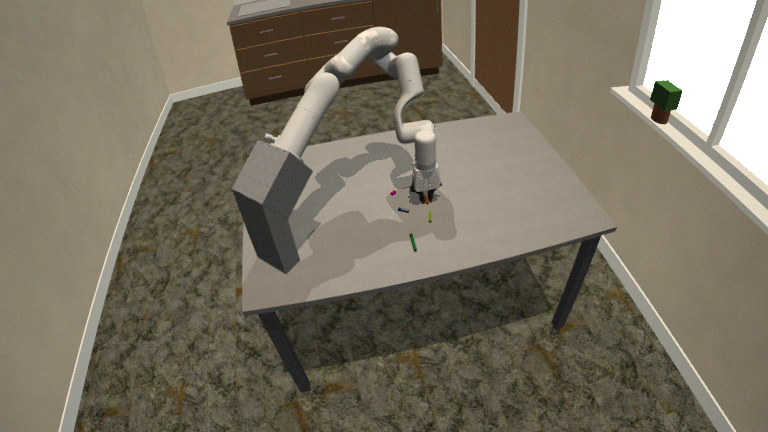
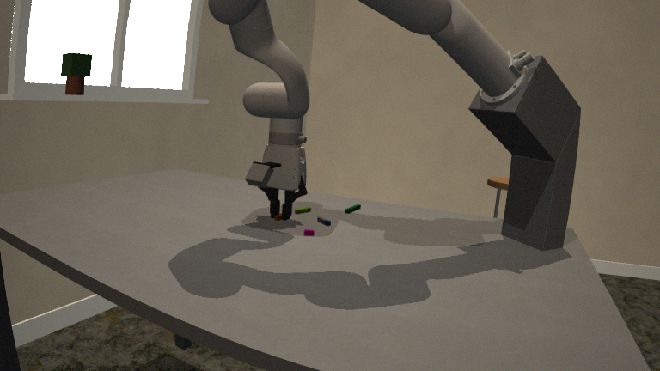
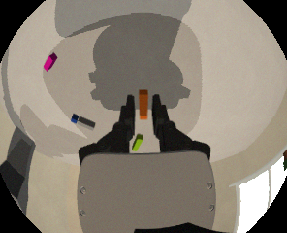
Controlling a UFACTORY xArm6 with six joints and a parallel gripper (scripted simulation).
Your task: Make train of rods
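Now: the orange rod 20 mm below my hand. Also, from my hand: lime rod: 90 mm to the right, 30 mm ahead, 20 mm below; then blue rod: 90 mm behind, 60 mm to the right, 20 mm below; then grey rod: 70 mm to the right, 70 mm behind, 20 mm below.
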